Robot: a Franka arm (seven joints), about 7 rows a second.
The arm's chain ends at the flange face. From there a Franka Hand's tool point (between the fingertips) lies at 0.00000 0.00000 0.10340 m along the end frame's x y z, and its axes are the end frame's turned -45 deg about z.
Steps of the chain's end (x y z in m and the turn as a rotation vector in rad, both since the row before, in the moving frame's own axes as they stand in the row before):
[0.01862 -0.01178 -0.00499 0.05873 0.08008 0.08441]
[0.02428 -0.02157 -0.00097 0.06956 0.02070 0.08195]
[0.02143 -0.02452 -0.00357 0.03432 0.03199 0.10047]
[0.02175 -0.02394 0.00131 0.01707 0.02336 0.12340]
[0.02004 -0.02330 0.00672 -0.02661 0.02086 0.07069]
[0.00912 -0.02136 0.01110 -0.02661 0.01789 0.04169]
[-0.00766 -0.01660 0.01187 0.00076 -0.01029 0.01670]
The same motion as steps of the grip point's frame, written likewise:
[0.03155 0.00682 -0.00550 -0.01510 0.09815 0.08441]
[0.03915 -0.00138 -0.00124 0.03455 0.06382 0.08195]
[0.03734 -0.00211 -0.00368 0.00165 0.04689 0.10047]
[0.03523 -0.00091 0.00127 -0.00445 0.02859 0.12340]
[0.03010 0.00115 0.00666 -0.03357 -0.00407 0.07069]
[0.02085 -0.00542 0.01105 -0.03147 -0.00617 0.04169]
[0.00563 -0.01797 0.01186 0.00781 -0.00674 0.01670]

